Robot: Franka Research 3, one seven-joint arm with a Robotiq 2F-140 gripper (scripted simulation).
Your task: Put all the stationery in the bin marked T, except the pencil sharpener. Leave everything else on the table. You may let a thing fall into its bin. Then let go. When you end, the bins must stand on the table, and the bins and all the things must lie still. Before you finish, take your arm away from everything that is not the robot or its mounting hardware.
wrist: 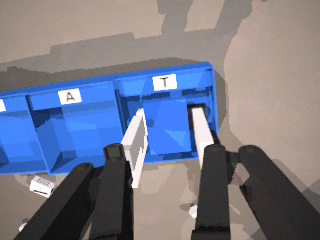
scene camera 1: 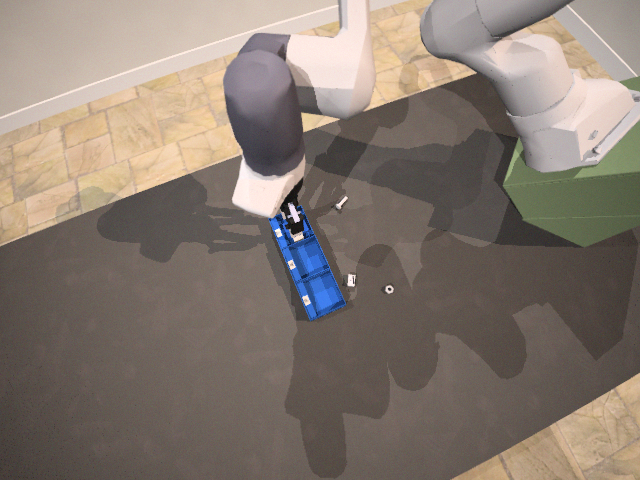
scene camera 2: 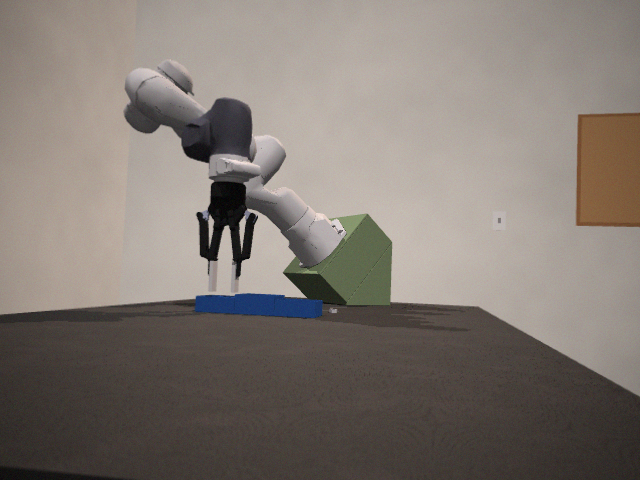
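Note:
I find my gripper (scene camera 2: 223,292) here, and the same gripper (scene camera 1: 292,225) is visible from elsewhere too, as is the gripper (wrist: 169,126) at the wrist. There is also a blue bin (scene camera 1: 320,294). I see the bin (scene camera 2: 252,304) again, and the wrist view gives me the bin (wrist: 66,136) too.

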